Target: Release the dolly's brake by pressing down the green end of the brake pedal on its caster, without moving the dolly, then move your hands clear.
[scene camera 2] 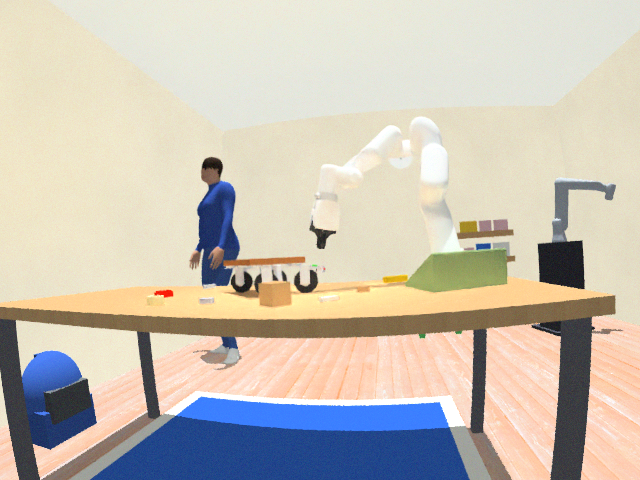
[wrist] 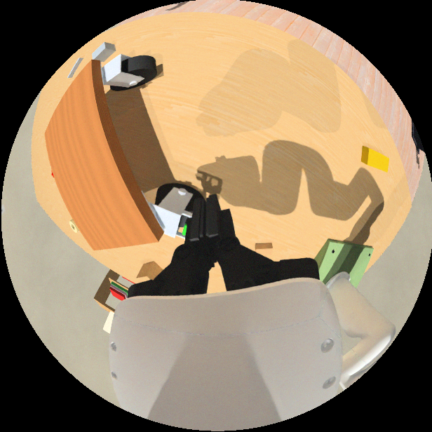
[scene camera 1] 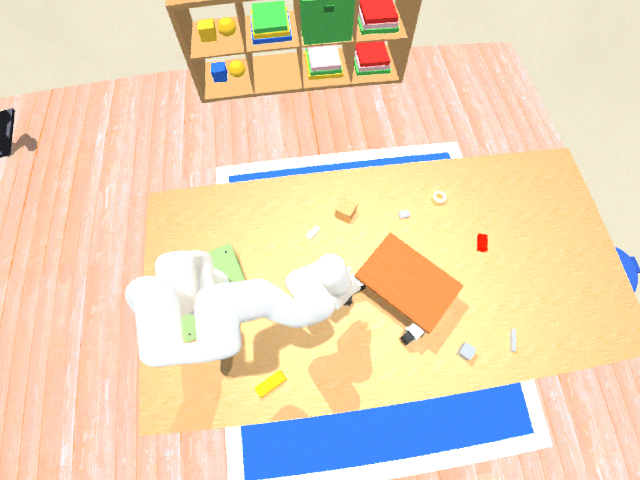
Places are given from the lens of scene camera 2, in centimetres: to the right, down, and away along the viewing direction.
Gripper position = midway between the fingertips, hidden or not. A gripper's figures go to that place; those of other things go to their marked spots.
gripper (scene camera 2: pixel 320 248): 0, 3, 125
dolly (scene camera 2: pixel 306 280): -4, 14, 115
